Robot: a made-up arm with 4 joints.
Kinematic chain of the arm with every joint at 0, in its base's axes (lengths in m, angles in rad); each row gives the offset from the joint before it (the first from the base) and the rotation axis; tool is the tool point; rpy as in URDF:
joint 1: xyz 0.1 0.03 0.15 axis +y
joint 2: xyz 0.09 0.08 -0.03 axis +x
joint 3: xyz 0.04 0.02 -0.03 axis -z
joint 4: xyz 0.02 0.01 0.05 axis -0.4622 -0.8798 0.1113
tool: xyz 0.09 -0.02 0 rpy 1.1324 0.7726 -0.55
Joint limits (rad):
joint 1: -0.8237..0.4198
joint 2: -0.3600..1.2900
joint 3: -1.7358..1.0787
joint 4: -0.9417..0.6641
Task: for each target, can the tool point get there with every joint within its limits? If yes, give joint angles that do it. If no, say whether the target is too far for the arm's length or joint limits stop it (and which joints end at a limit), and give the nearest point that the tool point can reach.
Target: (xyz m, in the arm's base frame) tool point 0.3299 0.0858 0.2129
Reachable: yes | joints -0.2209 1.0006 -0.0698 0.2585
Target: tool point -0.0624 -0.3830 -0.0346
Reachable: no: too far | nearest point 0.2363 0.0214 0.0161 | short by 0.505 m
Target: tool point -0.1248 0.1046 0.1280
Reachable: no: joint limits stop it (at a limit: joint 1, joint 3, joint 4) | nearest point 0.0978 0.1060 0.3015 | short by 0.282 m
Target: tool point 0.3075 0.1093 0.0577
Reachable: yes | joints 0.1271 0.4646 0.3059 -0.6108
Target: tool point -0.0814 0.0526 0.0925
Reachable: no: joint limits stop it (at a limit: joint 1, joint 2, joint 3, joint 4) | nearest point 0.1022 0.0701 0.2974 | short by 0.276 m
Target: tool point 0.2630 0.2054 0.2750
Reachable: yes | joints -0.6886 0.2153 -0.9074 -0.2042
